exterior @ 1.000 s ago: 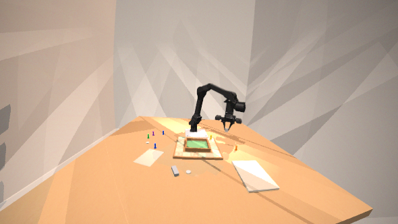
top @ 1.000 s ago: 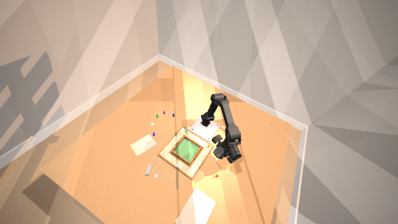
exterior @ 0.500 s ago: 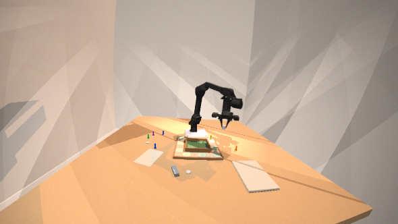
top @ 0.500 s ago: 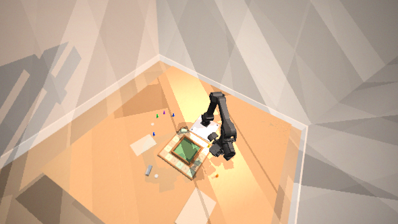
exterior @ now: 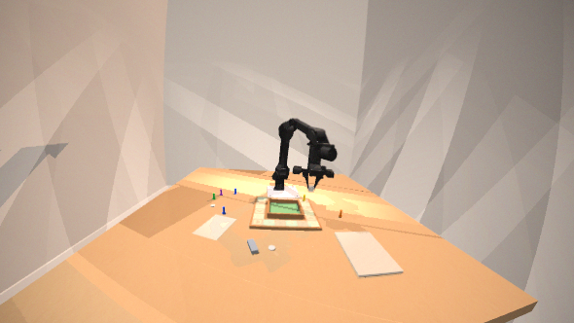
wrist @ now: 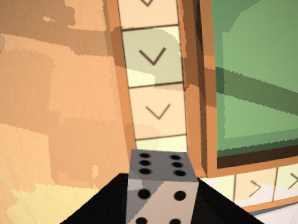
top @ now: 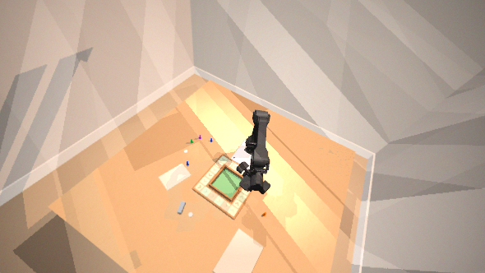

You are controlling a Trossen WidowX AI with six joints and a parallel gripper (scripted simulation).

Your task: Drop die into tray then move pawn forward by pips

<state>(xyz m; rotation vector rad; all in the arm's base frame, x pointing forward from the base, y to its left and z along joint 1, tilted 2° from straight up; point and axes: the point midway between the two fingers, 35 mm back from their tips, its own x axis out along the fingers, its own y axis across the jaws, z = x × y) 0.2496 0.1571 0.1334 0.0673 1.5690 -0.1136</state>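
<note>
The yellow pawn is 90 mm behind my gripper tip, 10 mm to the right of it and 80 mm below it. Round my gripper tip: white die right at my gripper tip; green dice tray 30 mm ahead, 120 mm to the right, 100 mm below; orange pawn 40 mm ahead, 150 mm to the left, 100 mm below.
</note>
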